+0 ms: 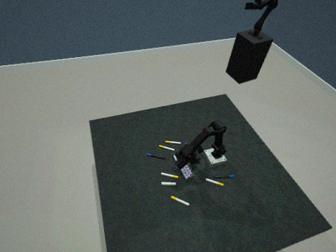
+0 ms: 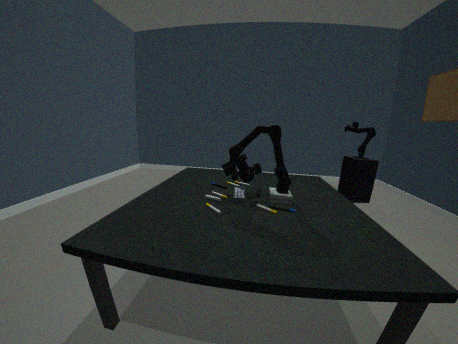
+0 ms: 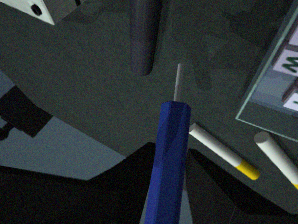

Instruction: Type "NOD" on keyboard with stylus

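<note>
Now: gripper tip 1 cm past the thin white tip, 2 cm to the right of it and 4 cm above it. From my gripper tip the other things lie so: blue stylus: 1 cm to the left, 1 cm below.
</note>
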